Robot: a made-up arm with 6 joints.
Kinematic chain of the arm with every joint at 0, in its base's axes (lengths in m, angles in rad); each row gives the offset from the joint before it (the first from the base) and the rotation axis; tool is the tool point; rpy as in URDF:
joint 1: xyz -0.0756 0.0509 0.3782 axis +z
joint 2: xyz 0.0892 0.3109 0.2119 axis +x
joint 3: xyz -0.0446 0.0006 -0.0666 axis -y
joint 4: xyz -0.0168 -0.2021 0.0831 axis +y
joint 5: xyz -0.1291 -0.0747 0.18 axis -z
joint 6: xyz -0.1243 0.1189 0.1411 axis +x
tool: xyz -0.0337 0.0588 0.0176 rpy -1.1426 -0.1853 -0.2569
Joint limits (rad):
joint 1: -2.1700..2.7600
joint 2: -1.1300..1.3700
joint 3: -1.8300..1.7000
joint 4: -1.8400..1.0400
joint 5: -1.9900..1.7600
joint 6: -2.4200..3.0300
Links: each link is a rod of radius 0.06 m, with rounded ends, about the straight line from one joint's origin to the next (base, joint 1, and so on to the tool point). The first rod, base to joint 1, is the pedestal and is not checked.
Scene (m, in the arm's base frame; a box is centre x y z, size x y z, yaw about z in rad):
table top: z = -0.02
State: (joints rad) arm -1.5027 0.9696 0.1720 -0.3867 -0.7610 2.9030
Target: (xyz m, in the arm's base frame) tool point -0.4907 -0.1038 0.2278
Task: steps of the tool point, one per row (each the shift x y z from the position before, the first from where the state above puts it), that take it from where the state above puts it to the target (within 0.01 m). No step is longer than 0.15 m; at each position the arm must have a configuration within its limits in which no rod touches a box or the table.
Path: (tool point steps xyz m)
1: -0.0921 -0.0037 -0.0180
2: -0.0914 -0.0273 -0.0185
3: -0.0841 -0.0505 -0.0190
4: -0.0706 -0.0714 -0.0193
5: -0.0515 -0.0884 -0.0196
6: -0.0282 -0.0999 -0.0197
7: -0.0024 -0.1051 -0.0197
8: 0.0242 -0.1029 -0.0198

